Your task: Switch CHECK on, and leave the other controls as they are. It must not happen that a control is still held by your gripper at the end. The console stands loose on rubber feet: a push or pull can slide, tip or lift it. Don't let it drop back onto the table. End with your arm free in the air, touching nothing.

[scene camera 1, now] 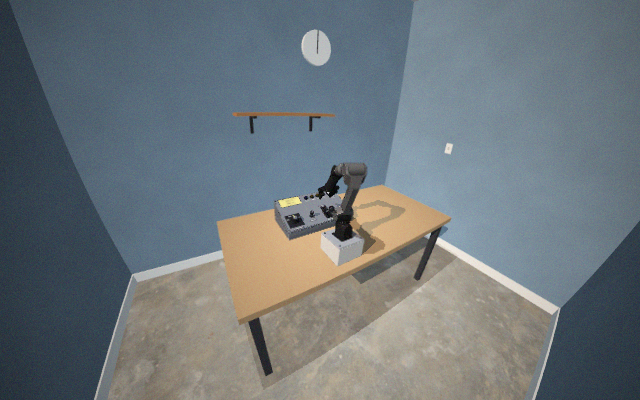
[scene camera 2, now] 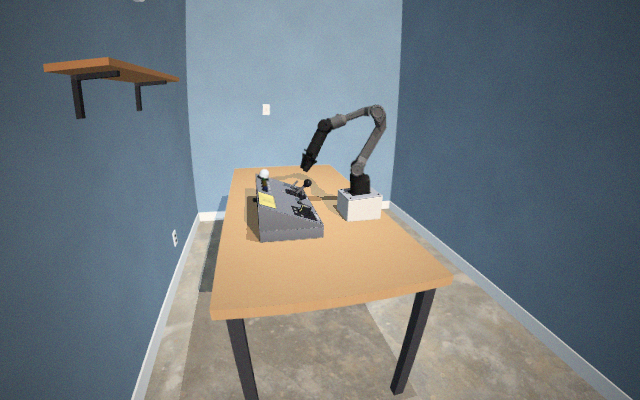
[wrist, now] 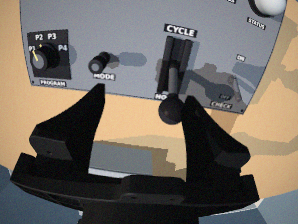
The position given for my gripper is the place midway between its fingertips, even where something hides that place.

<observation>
In view: my gripper (wrist: 145, 98) and a grey console (scene camera 2: 282, 217).
The grey console shows as well in scene camera 1 (scene camera 1: 296, 221) and in the wrist view (wrist: 137, 48).
</observation>
